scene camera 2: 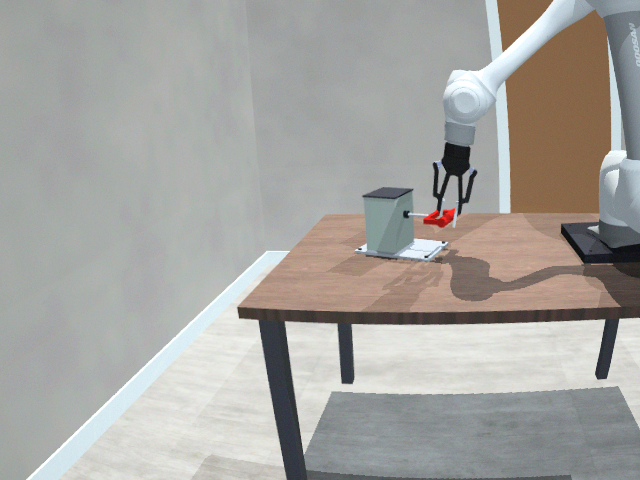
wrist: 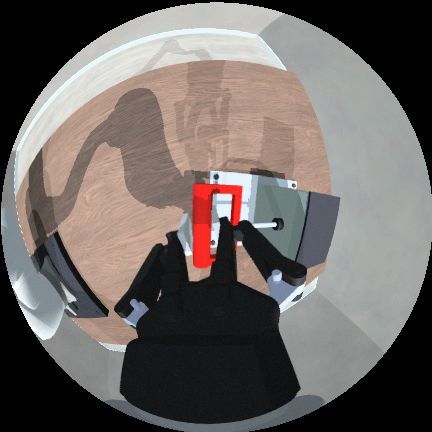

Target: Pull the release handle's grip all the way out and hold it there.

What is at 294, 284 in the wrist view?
My gripper.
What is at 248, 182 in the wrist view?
A base plate.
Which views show my gripper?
Scene camera 2 and the wrist view: all of them.
